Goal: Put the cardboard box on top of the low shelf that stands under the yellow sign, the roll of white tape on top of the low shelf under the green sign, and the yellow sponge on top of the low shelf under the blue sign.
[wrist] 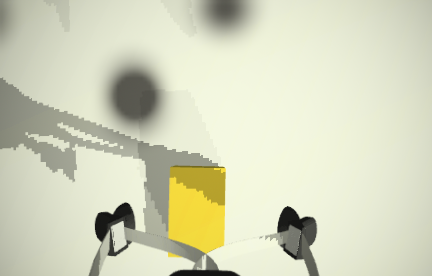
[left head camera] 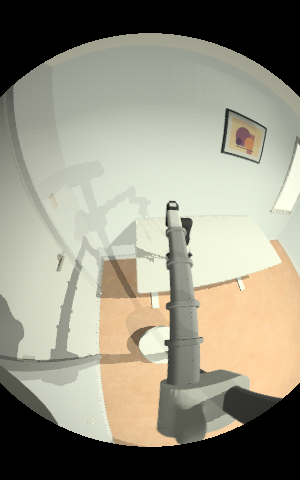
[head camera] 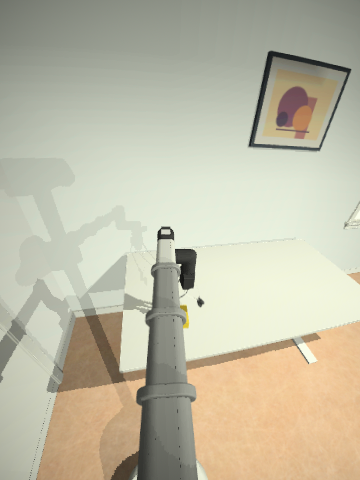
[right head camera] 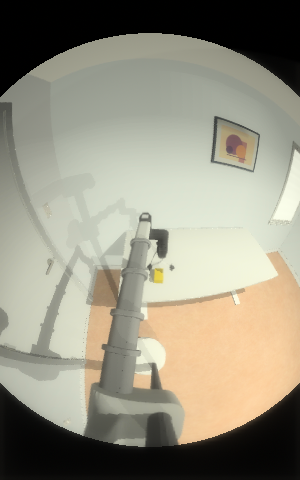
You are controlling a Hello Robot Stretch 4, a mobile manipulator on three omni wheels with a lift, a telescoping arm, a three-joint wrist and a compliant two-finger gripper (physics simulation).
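Seen in the pictures: gripper, fingertip midpoint: (wrist: 206, 222) (head camera: 184, 306) (right head camera: 160, 268); robot's base, link origin: (left head camera: 159, 343) (right head camera: 144, 354).
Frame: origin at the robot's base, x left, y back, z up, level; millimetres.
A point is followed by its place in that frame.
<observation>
The yellow sponge (head camera: 186, 317) (right head camera: 158, 276) @[x -79, y -578, z 737 mm] (wrist: 196, 215) @[x -76, y -600, z 737 mm] lies on the white table (head camera: 260, 280) @[x -607, y -845, z 693 mm] (left head camera: 230, 250) @[x -614, y -738, z 693 mm] (right head camera: 215, 260) @[x -576, y -775, z 693 mm] (wrist: 350, 125) @[x -275, y -714, z 692 mm], near its left end. The arm partly covers the sponge in the head camera view. My gripper (right head camera: 161, 267) @[x -88, y -606, z 792 mm] (wrist: 206, 222) @[x -88, y -606, z 792 mm] is open and empty, pointing down over the table. In the wrist view the sponge shows between the two spread fingertips, a little nearer the left one, and its lower end is partly covered by the finger strips. The exact height of the fingertips above it is unclear. The cardboard box, white tape, low shelves and coloured signs do not show.
The extended arm (head camera: 167, 350) @[x -3, y -233, z 1207 mm] (left head camera: 182, 295) @[x 2, y -197, z 1207 mm] (right head camera: 125, 310) @[x -3, y -179, z 1219 mm] reaches over the table's front edge. A round white object (left head camera: 152, 345) @[x 71, y 9, z 187 mm] (right head camera: 154, 356) @[x -99, y -3, z 187 mm] stands on the floor before the table. Walls are behind and left of the table. A framed picture (head camera: 300, 102) @[x -775, y -1300, z 1664 mm] hangs on the back wall.
</observation>
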